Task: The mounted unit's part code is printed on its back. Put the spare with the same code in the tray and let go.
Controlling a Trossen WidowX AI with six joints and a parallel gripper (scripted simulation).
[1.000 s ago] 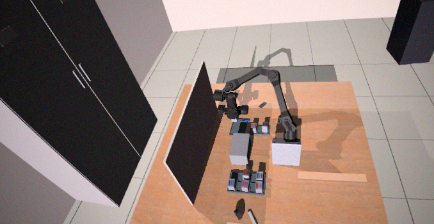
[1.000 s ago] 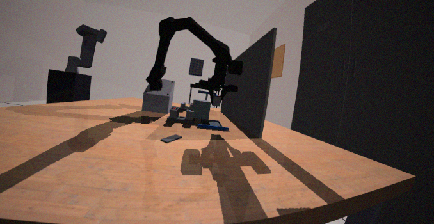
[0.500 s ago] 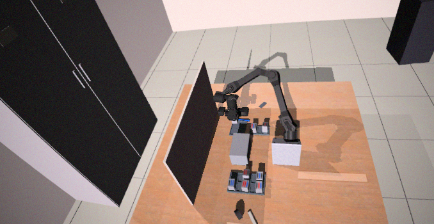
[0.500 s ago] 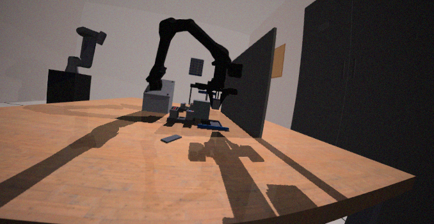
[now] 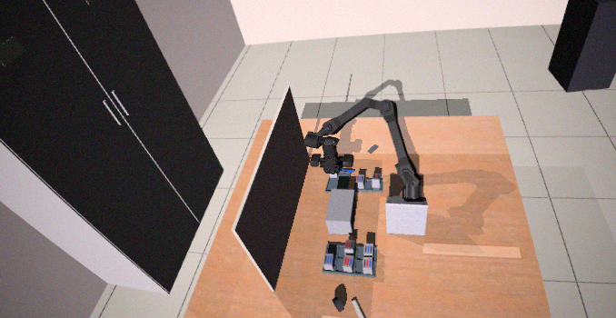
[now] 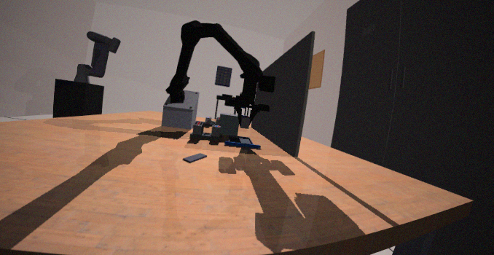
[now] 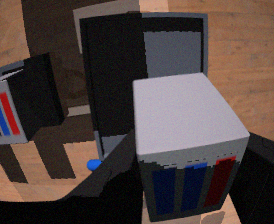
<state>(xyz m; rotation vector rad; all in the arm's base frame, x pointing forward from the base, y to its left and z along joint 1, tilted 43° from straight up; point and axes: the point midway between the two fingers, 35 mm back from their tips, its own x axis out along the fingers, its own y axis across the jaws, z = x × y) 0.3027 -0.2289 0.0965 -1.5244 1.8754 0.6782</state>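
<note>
Now: the blue-rimmed tray 7 cm below my gripper tip and 1 cm behind it. Round my gripper tip: small dark flat piece: 20 cm to the right, 18 cm behind, 7 cm below; grey box: 21 cm to the left, 3 cm behind, 2 cm below; white spare block: 3 cm above.
</note>
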